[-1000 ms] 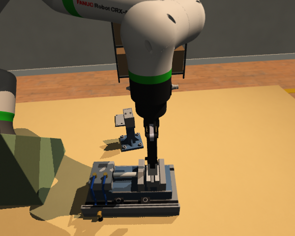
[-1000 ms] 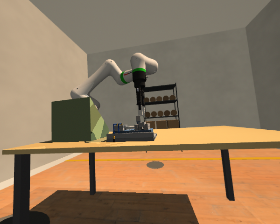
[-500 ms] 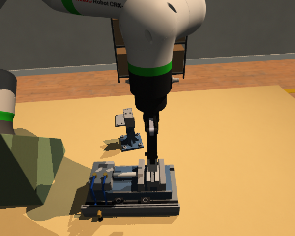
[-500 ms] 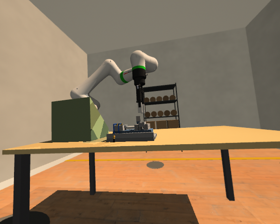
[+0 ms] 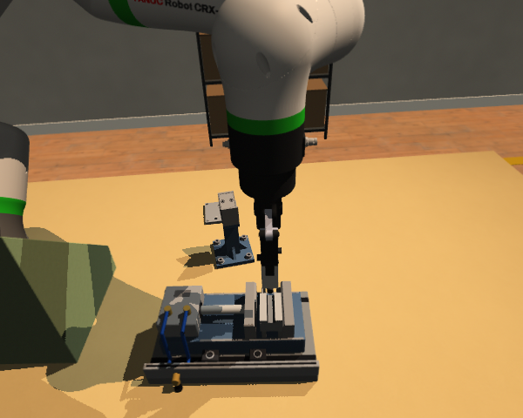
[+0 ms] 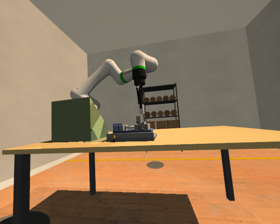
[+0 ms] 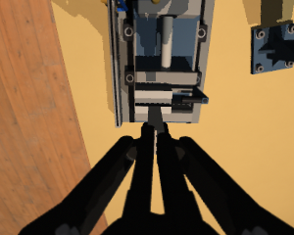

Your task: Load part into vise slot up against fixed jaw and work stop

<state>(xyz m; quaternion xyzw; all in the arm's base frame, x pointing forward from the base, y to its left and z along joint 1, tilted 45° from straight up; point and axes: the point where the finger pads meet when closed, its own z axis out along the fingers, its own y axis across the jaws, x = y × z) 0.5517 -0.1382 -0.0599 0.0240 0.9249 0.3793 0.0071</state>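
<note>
Right now the part is 10 cm below my hand. The rest, counted from my hand: moving jaw: 12 cm below, 4 cm behind, 2 cm to the left; then fixed jaw: 12 cm below, 3 cm ahead, 2 cm to the left; then work stop: 11 cm below, 7 cm to the left.
</note>
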